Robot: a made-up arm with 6 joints.
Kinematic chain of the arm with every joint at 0, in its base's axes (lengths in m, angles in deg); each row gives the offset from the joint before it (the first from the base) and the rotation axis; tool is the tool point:
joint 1: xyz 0 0 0.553 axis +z
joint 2: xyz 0 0 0 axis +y
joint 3: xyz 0 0 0.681 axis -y
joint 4: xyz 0 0 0 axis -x
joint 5: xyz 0.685 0 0 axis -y
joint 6: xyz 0 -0.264 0 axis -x
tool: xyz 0 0 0
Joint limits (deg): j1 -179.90..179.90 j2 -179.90..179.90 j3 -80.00..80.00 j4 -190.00..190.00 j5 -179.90..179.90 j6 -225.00..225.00
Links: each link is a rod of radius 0.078 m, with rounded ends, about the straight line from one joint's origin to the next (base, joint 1, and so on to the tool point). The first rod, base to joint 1, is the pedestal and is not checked.
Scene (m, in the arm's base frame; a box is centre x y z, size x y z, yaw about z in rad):
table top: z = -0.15
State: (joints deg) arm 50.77 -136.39 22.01 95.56 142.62 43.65
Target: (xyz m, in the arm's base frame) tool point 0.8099 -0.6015 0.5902
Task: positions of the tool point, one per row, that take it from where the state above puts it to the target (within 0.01 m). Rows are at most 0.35 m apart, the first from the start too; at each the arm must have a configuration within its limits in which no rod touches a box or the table.
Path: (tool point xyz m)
1: -0.5060 -1.0883 0.1610
2: -0.1938 -1.1692 0.2541
3: 0.1242 -1.1515 0.3455
4: 0.4153 -1.0396 0.4331
5: 0.6513 -0.8483 0.5152
6: 0.8099 -0.6015 0.5901

